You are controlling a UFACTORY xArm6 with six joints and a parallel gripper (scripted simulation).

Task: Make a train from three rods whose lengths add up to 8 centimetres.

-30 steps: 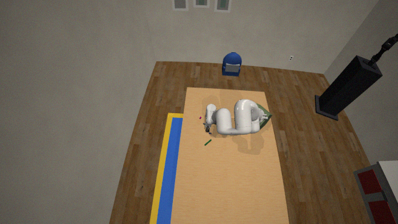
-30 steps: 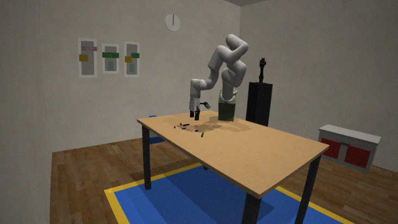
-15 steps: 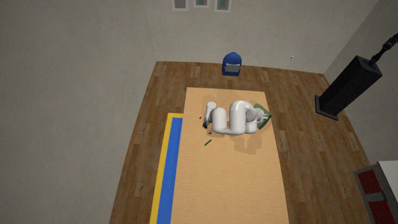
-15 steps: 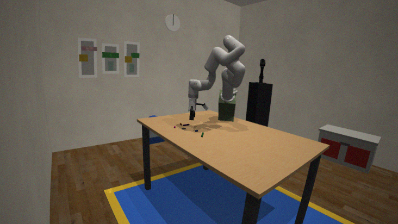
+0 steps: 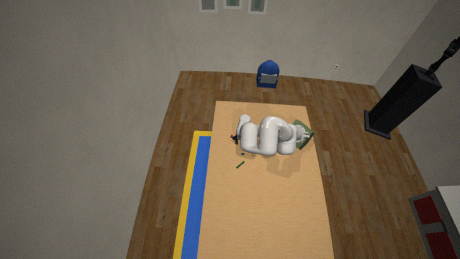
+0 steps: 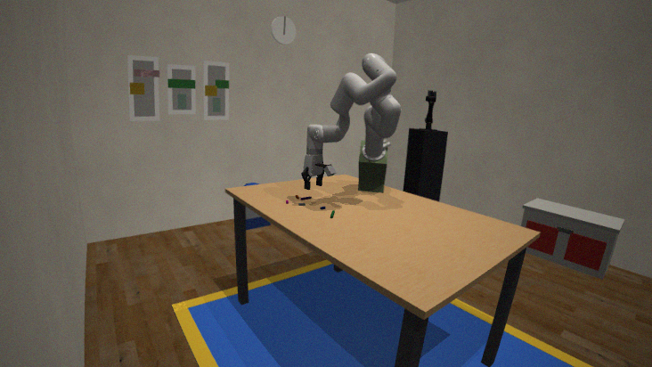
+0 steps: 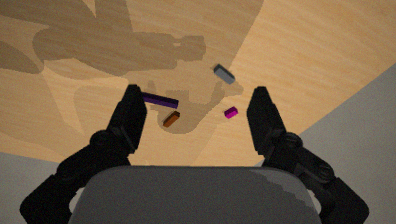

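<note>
Now: the purple rod 1 cm ahead of my hand, 11 cm to the right of it and 9 cm below it. From my hand the other things lie so: magenta rod 11 cm ahead, 6 cm to the right, 9 cm below; orange rod 5 cm ahead, 14 cm to the right, 9 cm below; grey rod 5 cm ahead, 1 cm to the right, 9 cm below.
</note>
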